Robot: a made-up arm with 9 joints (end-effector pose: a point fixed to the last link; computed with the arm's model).
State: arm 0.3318 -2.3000 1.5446 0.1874 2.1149 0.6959 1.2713 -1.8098 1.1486
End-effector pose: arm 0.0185 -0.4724 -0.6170 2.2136 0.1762 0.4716
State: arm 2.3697 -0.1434 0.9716 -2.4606 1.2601 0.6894 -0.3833 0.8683 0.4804
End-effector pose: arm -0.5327 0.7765 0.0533 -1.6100 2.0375 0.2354
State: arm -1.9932 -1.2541 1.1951 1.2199 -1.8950 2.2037 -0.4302 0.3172 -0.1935
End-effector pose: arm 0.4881 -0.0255 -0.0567 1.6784 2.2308 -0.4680
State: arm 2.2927 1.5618 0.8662 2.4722 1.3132 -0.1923 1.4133 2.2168 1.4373
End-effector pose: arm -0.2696 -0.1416 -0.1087 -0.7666 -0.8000 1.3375
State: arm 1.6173 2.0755 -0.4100 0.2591 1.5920 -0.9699 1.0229 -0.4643 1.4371
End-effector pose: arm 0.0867 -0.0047 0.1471 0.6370 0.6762 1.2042
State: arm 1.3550 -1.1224 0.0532 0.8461 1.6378 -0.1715 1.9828 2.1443 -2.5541
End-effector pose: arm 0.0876 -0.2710 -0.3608 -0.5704 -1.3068 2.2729
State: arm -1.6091 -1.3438 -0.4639 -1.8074 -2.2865 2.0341 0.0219 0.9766 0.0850
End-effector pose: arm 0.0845 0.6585 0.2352 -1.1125 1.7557 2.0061
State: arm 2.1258 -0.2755 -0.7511 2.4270 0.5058 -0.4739 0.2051 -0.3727 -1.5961
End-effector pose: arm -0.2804 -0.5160 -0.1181 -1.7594 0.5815 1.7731
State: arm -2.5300 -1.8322 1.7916 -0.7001 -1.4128 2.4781 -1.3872 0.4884 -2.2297
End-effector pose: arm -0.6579 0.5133 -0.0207 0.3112 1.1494 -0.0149
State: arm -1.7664 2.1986 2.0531 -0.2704 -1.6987 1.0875 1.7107 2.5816 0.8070
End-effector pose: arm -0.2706 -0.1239 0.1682 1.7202 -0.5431 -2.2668
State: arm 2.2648 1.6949 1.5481 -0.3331 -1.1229 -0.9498 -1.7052 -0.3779 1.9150
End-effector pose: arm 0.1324 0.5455 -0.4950 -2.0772 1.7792 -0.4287
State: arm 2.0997 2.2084 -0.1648 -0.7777 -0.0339 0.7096 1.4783 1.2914 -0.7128
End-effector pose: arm 0.0758 0.0904 -0.9183 0.0966 -0.8013 0.8022
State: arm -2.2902 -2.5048 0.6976 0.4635 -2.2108 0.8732 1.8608 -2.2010 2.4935
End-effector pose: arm -0.1291 -0.1239 -0.1352 0.6146 0.0054 3.0156
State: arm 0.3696 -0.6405 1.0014 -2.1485 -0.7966 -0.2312 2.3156 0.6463 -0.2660
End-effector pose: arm -0.1021 -0.1492 -0.7597 2.5491 -1.0872 1.4597
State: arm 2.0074 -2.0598 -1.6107 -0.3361 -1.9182 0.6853 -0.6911 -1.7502 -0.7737
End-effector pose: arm -0.2848 -0.5289 -0.2928 2.4719 0.2389 0.0565
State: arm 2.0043 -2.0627 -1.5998 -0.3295 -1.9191 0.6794 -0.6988 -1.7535 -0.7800
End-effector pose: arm -0.2814 -0.5350 -0.2968 2.4691 0.2532 0.0814
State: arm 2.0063 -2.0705 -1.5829 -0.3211 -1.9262 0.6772 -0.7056 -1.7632 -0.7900
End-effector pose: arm -0.2806 -0.5379 -0.3076 2.4700 0.2519 0.1238
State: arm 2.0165 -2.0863 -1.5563 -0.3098 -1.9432 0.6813 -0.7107 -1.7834 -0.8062
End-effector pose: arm -0.2835 -0.5354 -0.3297 2.4765 0.2254 0.1952
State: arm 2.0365 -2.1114 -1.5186 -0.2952 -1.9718 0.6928 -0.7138 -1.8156 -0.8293
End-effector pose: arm -0.2884 -0.5262 -0.3658 2.4870 0.1693 0.3016
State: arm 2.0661 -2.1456 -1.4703 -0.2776 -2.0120 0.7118 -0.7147 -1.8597 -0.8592
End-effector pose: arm -0.2912 -0.5097 -0.4164 2.4971 0.0844 0.4449
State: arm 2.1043 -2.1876 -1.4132 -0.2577 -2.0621 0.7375 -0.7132 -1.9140 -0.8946
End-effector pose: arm -0.2863 -0.4857 -0.4794 2.4999 -0.0257 0.6223
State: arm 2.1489 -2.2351 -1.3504 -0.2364 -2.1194 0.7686 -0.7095 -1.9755 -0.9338
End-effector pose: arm -0.2681 -0.4548 -0.5494 2.4885 -0.1542 0.8264
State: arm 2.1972 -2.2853 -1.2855 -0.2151 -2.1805 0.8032 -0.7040 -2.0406 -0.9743
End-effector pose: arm -0.2341 -0.4189 -0.6188 2.4582 -0.2928 1.0455
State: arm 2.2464 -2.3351 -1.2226 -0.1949 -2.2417 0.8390 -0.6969 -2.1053 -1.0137
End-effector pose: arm -0.1862 -0.3805 -0.6796 2.4076 -0.4326 1.2650
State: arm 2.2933 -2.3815 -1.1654 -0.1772 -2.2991 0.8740 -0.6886 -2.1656 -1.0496
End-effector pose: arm -0.1302 -0.3427 -0.7262 2.3415 -0.5652 1.4694
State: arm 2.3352 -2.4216 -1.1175 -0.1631 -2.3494 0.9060 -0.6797 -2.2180 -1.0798
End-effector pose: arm -0.0745 -0.3083 -0.7569 2.2688 -0.6831 1.6444
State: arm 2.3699 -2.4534 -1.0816 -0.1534 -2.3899 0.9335 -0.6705 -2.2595 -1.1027
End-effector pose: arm -0.0269 -0.2795 -0.7739 2.2012 -0.7813 1.7793
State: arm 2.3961 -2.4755 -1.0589 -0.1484 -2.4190 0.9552 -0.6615 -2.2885 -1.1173
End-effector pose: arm 0.0072 -0.2575 -0.7815 2.1490 -0.8567 1.8687
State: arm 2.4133 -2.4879 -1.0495 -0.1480 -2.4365 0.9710 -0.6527 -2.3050 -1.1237
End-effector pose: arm 0.0259 -0.2421 -0.7838 2.1188 -0.9098 1.9129
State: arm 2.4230 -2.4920 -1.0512 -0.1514 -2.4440 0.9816 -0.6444 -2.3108 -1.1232
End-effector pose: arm 0.0308 -0.2322 -0.7838 2.1100 -0.9438 1.9190
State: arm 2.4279 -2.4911 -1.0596 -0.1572 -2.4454 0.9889 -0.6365 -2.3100 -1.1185
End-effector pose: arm 0.0271 -0.2257 -0.7828 2.1151 -0.9660 1.9020
